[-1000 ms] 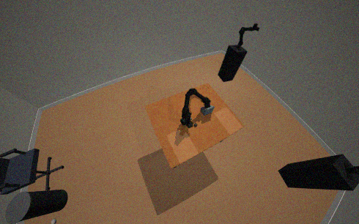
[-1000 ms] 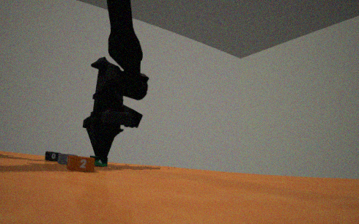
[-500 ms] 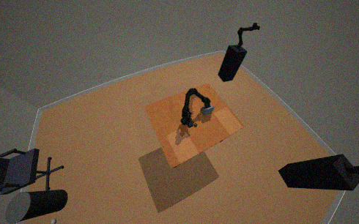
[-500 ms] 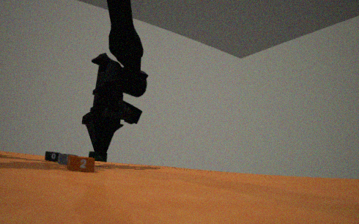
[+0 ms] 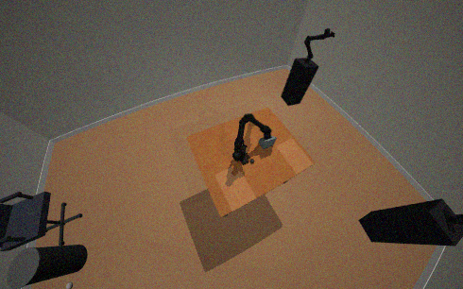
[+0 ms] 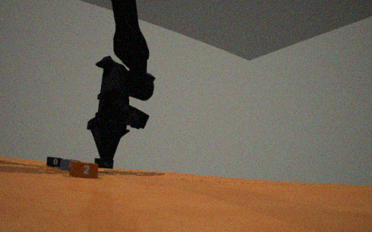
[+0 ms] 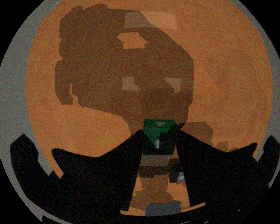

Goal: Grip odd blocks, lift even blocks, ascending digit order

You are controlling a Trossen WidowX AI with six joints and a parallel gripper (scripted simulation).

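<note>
My gripper tip is now 10 mm past the green block. Round my gripper tip: orange block 200 mm to the right, 60 mm behind, 10 mm below; then black block 110 mm behind, 50 mm to the left, 10 mm below; then grey block 80 mm behind, 60 mm to the right, 10 mm below.
</note>
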